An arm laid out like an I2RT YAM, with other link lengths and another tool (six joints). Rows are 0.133 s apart.
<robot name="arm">
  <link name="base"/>
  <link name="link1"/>
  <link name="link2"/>
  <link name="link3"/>
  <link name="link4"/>
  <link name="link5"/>
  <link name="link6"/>
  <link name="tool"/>
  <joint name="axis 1" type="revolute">
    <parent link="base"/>
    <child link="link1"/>
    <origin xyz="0 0 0.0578" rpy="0 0 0"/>
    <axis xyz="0 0 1"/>
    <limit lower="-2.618" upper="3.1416"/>
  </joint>
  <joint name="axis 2" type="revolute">
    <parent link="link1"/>
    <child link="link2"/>
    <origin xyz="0.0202 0.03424 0.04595" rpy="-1.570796 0 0"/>
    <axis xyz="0 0 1"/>
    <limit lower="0" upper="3.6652"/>
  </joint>
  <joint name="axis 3" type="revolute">
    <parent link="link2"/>
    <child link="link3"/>
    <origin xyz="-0.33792 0 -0.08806" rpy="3.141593 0 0"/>
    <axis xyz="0 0 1"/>
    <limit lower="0" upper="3.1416"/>
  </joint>
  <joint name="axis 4" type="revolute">
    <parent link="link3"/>
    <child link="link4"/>
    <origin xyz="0.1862 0.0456 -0.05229" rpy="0 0 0"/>
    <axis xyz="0 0 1"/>
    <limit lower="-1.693" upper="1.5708"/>
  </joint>
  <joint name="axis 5" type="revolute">
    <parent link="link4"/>
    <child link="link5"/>
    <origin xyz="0.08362 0.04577 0.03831" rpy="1.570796 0 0"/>
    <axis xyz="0 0 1"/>
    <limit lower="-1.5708" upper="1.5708"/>
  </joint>
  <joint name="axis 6" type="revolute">
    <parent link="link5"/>
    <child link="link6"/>
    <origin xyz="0.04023 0 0.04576" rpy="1.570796 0 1.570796"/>
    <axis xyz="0 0 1"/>
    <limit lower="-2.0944" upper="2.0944"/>
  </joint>
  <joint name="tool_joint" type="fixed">
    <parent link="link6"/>
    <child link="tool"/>
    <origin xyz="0.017 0.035 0.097" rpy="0.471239 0 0.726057"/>
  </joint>
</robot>
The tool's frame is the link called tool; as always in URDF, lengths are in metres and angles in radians.
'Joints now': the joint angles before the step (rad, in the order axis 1, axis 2, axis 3, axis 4, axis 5, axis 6). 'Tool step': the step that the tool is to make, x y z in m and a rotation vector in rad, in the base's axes. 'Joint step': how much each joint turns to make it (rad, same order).
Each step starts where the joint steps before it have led.
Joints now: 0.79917, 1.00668, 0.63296, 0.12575, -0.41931, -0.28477
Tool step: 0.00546, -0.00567, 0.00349, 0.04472, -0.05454, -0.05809
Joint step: -0.00001, -0.02129, -0.05932, 0.10998, 0.05843, 0.00485
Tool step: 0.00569, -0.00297, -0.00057, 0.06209, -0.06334, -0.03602
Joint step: -0.01239, 0.00408, -0.10554, 0.19888, 0.02363, 0.00165
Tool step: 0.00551, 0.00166, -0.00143, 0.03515, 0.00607, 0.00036
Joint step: -0.03656, 0.03559, -0.04012, 0.10576, -0.03894, 0.02857
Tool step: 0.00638, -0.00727, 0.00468, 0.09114, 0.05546, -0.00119
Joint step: -0.11946, 0.03185, -0.03577, 0.13096, -0.12091, 0.11323
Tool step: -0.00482, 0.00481, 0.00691, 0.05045, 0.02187, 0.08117
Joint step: -0.04594, 0.02543, -0.00651, 0.07906, -0.12546, 0.06810
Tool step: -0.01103, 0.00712, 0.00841, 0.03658, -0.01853, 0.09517
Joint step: -0.00032, 0.00946, -0.01194, 0.07932, -0.09350, 0.03581
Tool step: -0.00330, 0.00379, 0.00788, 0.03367, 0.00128, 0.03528
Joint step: 0.00242, 0.01090, -0.00100, 0.05895, -0.02869, 0.04421
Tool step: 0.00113, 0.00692, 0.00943, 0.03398, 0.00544, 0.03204
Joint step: 0.00776, 0.03102, 0.01146, 0.06696, -0.01821, 0.04820
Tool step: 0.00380, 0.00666, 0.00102, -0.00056, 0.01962, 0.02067
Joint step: 0.00667, 0.03142, 0.01924, 0.00842, -0.01156, 0.01837
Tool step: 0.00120, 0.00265, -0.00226, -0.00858, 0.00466, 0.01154
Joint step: 0.00196, 0.01422, 0.00306, 0.00001, -0.01026, -0.00348
